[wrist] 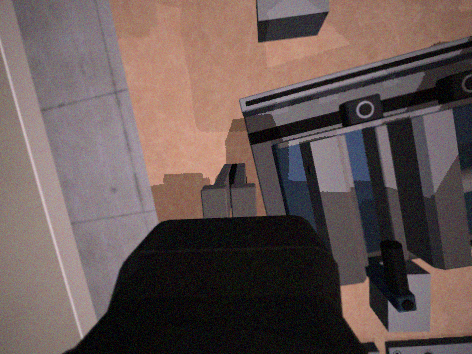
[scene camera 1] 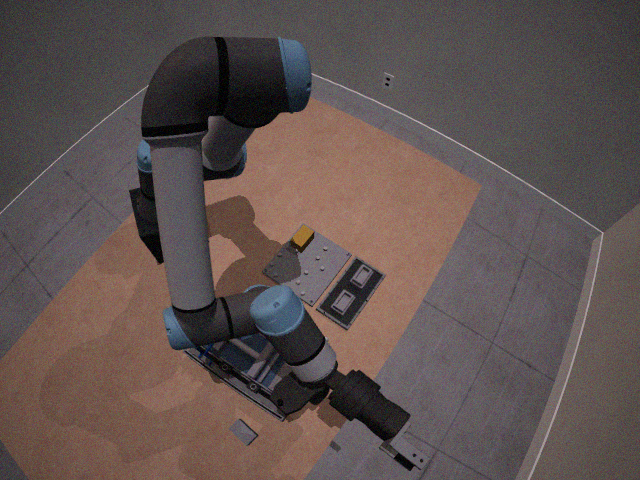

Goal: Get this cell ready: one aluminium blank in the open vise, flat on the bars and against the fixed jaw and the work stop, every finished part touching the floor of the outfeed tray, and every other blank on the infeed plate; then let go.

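Places are measured from the arm's base along level axes (x ahead, y left, z up), in metres.
Pixels of known places: end effector, tool point: (wrist: pixel 234 183).
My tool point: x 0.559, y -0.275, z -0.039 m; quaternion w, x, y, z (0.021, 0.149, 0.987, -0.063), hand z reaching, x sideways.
Behind a point stands the place of what it marks.
My gripper (wrist: pixel 231 174) @(x 0.559, y -0.275, z -0.039 m) shows in the wrist view with its two grey fingers together, shut, and no part between them. It hangs beside the near corner of a framed fixture (scene camera 1: pixel 232 381) @(x 0.383, y -0.305, z -0.116 m) (wrist: pixel 300 115) @(x 0.487, y -0.309, z -0.116 m) with grey bars and a blue floor; I take this for the vise, partly hidden by the arm. A grey block (scene camera 1: pixel 243 431) @(x 0.468, y -0.403, z -0.098 m) (wrist: pixel 292 12) @(x 0.471, y -0.391, z -0.099 m) lies outside the fixture's long edge. A yellow block (scene camera 1: pixel 302 238) @(x 0.370, y 0.123, z -0.093 m) sits at a corner of the grey pegged plate (scene camera 1: pixel 334 254) @(x 0.463, y 0.133, z -0.128 m). Two pale pocketed parts (scene camera 1: pixel 361 275) @(x 0.557, y 0.098, z -0.109 m) lie in the black tray (scene camera 1: pixel 326 308) @(x 0.508, y -0.020, z -0.130 m).
A small grey block (wrist: pixel 417 310) @(x 0.445, y -0.095, z -0.100 m) with a black handle (wrist: pixel 394 265) @(x 0.478, y -0.188, z -0.041 m) stands close to the fixture in the wrist view. The arm (scene camera 1: pixel 183 222) @(x 0.330, y -0.163, z 0.380 m) crosses above the work area. Light metal finger plates (scene camera 1: pixel 415 455) show at the head's outer end, lower right. A wall edge runs along the wrist view's left side.
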